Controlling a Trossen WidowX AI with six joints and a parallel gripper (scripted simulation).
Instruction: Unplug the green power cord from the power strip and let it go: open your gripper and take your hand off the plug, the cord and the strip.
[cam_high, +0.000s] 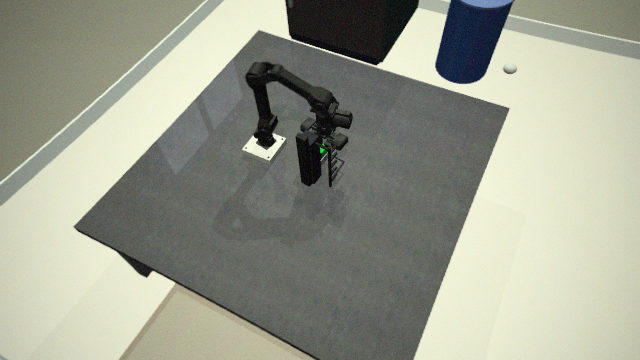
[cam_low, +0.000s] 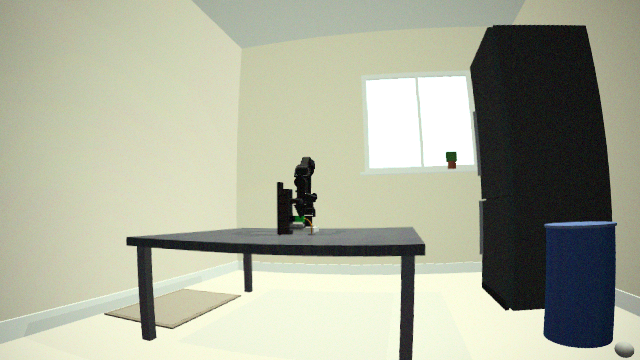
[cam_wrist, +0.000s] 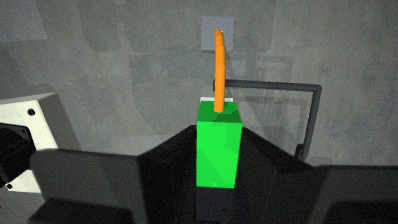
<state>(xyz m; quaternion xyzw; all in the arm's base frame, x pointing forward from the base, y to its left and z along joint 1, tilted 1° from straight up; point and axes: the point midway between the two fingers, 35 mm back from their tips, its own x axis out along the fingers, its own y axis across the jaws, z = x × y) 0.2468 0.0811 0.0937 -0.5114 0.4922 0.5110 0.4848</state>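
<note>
My gripper tip is 30 mm to the left of the green plug.
</note>
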